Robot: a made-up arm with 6 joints. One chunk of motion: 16 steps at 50 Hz.
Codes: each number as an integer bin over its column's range. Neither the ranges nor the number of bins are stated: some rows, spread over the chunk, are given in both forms.
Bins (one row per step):
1: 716 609 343 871 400 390
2: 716 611 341 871 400 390
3: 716 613 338 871 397 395
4: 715 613 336 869 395 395
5: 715 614 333 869 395 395
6: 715 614 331 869 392 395
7: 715 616 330 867 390 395
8: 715 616 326 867 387 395
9: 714 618 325 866 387 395
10: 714 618 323 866 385 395
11: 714 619 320 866 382 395
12: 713 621 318 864 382 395
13: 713 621 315 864 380 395
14: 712 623 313 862 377 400
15: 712 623 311 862 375 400
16: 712 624 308 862 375 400
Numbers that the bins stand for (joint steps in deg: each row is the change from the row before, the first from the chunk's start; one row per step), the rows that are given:
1: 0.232 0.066 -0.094 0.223 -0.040 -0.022
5: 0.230 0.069 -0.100 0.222 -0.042 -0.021
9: 0.229 0.071 -0.105 0.220 -0.045 -0.021
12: 0.228 0.073 -0.109 0.219 -0.047 -0.021
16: 0.227 0.075 -0.115 0.218 -0.050 -0.020
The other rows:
2: 0.232 0.067 -0.095 0.223 -0.040 -0.022
3: 0.232 0.068 -0.097 0.223 -0.041 -0.021
4: 0.230 0.068 -0.098 0.222 -0.042 -0.021
6: 0.230 0.069 -0.101 0.222 -0.043 -0.021
7: 0.230 0.070 -0.102 0.221 -0.044 -0.021
8: 0.230 0.070 -0.104 0.221 -0.045 -0.021
10: 0.229 0.071 -0.106 0.220 -0.046 -0.021
11: 0.229 0.072 -0.108 0.220 -0.047 -0.021
13: 0.228 0.073 -0.111 0.219 -0.048 -0.021
14: 0.227 0.074 -0.112 0.218 -0.049 -0.020
15: 0.227 0.074 -0.113 0.218 -0.050 -0.020

